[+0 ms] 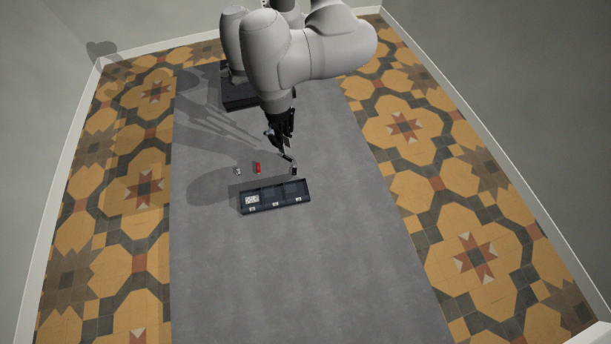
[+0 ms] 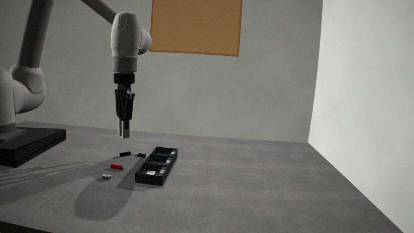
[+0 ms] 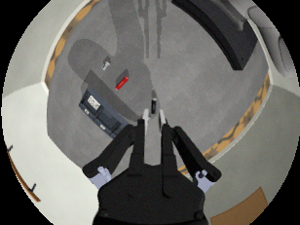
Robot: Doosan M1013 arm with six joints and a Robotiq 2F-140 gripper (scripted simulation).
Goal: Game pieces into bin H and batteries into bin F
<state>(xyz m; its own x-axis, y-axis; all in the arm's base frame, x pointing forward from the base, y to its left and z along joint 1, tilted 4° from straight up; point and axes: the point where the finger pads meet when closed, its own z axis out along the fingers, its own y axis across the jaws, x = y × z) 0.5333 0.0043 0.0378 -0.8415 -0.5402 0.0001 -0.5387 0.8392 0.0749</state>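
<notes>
Now: hand 100 mm above the black battery. Also, from my hand: black three-compartment bin: 140 mm ahead, 100 mm to the right, 90 mm below; silver-grey thing: 20 mm behind, 200 mm to the right, 100 mm below; red battery: 120 mm to the right, 100 mm below.
</notes>
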